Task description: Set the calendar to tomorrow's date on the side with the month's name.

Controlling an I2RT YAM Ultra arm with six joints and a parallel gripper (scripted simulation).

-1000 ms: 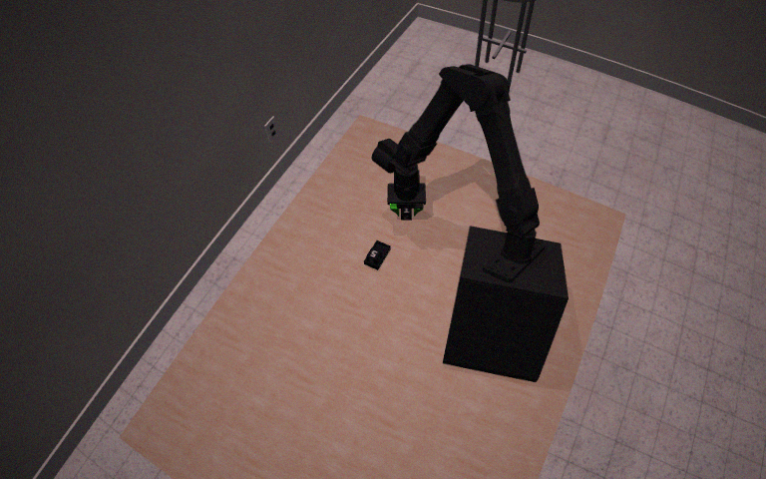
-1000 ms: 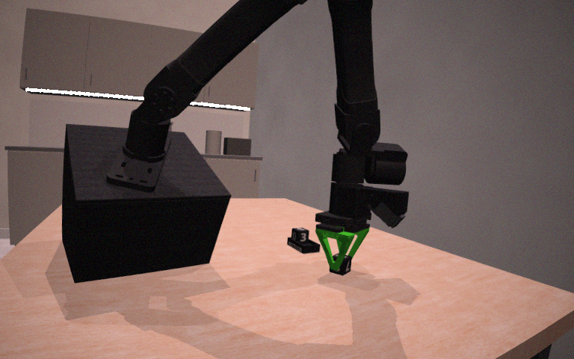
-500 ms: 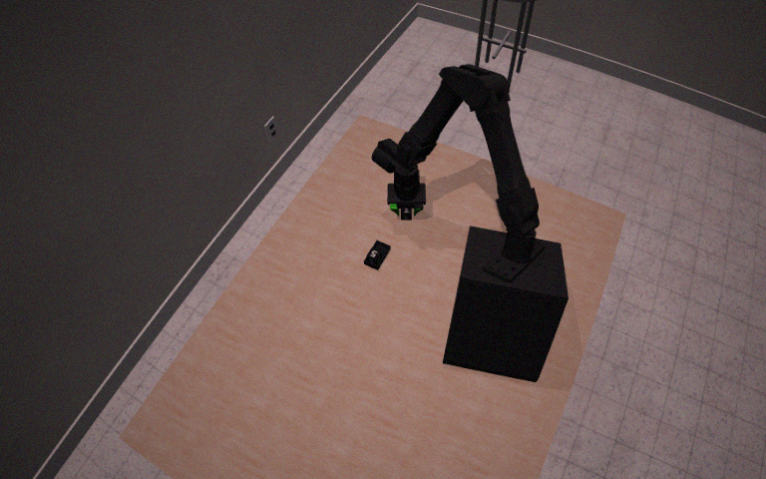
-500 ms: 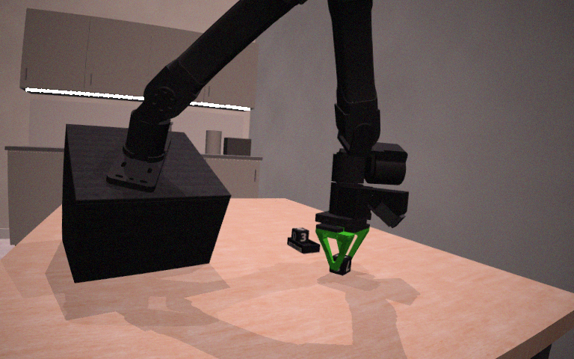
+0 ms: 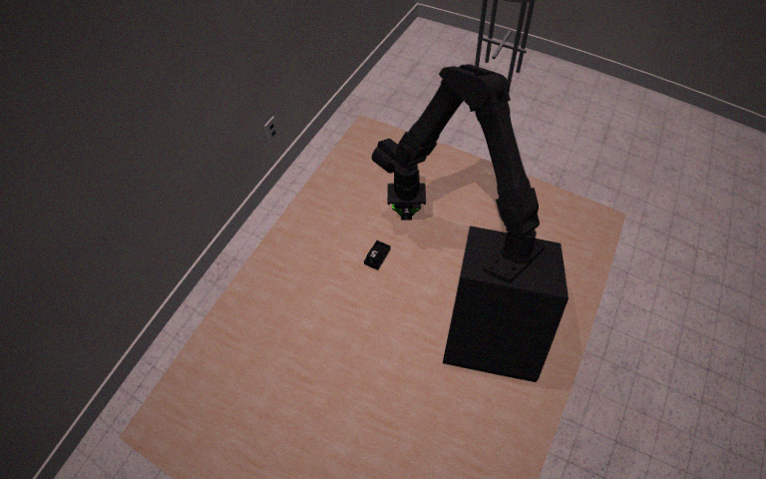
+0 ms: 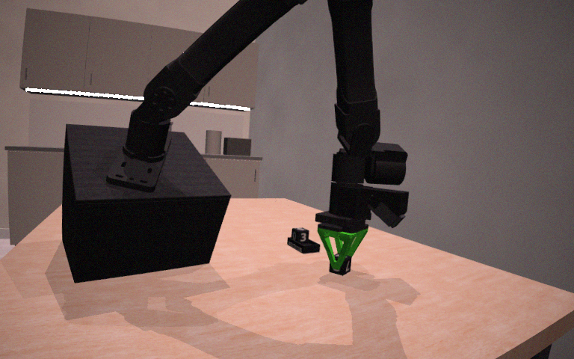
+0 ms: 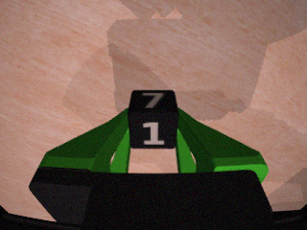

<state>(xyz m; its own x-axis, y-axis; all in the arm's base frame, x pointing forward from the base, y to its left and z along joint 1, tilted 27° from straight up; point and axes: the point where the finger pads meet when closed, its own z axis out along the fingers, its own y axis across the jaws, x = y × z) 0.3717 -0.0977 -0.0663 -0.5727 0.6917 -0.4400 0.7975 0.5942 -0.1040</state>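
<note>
The black cube lies right at my hand. From my hand the other things lie so: black tray: 1 cm behind, 15 cm to the left, 1 cm below.
</note>
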